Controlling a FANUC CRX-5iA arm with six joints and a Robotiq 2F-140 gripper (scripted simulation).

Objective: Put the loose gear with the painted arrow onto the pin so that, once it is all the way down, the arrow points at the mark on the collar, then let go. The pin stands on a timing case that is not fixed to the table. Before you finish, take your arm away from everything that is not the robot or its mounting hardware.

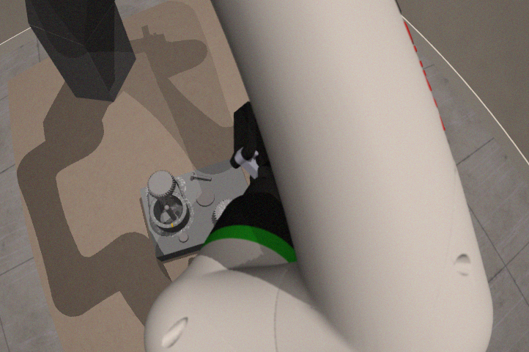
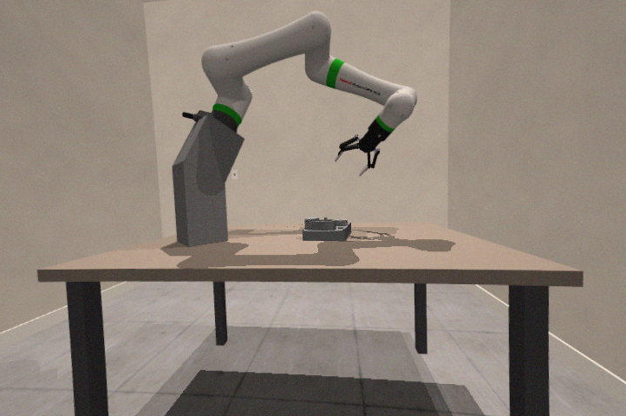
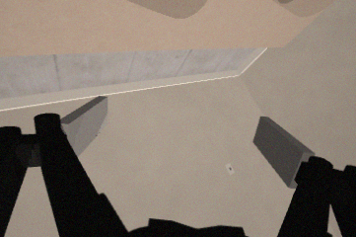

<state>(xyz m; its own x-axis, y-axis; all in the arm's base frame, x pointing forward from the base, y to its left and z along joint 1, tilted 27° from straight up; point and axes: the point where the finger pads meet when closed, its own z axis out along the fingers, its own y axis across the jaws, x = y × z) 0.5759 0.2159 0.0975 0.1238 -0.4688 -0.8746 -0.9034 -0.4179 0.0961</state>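
Now: the gear 27 cm below my hand, 12 cm to the right of it and 4 cm behind it. From my hand the other things lie so: round disc: 28 cm below, 15 cm to the right, 10 cm behind; then bolt: 28 cm below, 15 cm to the right, 15 cm behind.
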